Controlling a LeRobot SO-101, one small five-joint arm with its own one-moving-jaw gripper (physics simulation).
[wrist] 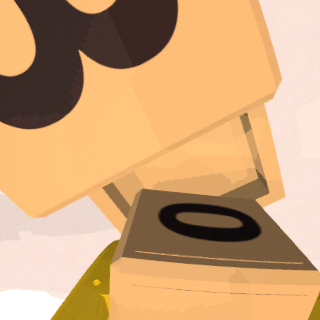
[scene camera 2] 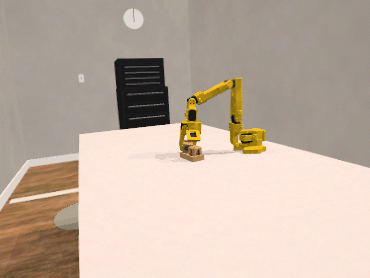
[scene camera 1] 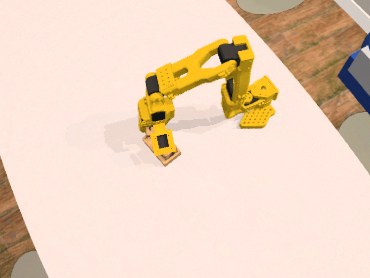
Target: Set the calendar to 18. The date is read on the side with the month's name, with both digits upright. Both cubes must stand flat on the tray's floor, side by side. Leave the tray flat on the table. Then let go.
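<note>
The light wooden tray point(scene camera 1: 172, 159) point(scene camera 2: 187, 157) point(wrist: 273, 167) is on the table, turned at an angle under the gripper. In the wrist view, a cube with a dark 0 point(wrist: 210, 290) on its shaded face is between the two jaws, whose yellow parts show at its left and at the right edge. The gripper point(wrist: 212, 305) is shut on this cube. The other cube point(wrist: 150, 105) is large at the top, over part of the tray, with a dark curved digit cut off by the frame. In the scene views the gripper largely hides the cubes, and their digits cannot be read.
The arm's yellow base point(scene camera 1: 257, 117) point(scene camera 2: 252, 148) stands on the pale table point(scene camera 1: 210, 215) point(scene camera 2: 215, 220), to the right of the tray in both scene views. A black drawer cabinet point(scene camera 2: 142, 95) stands behind the table.
</note>
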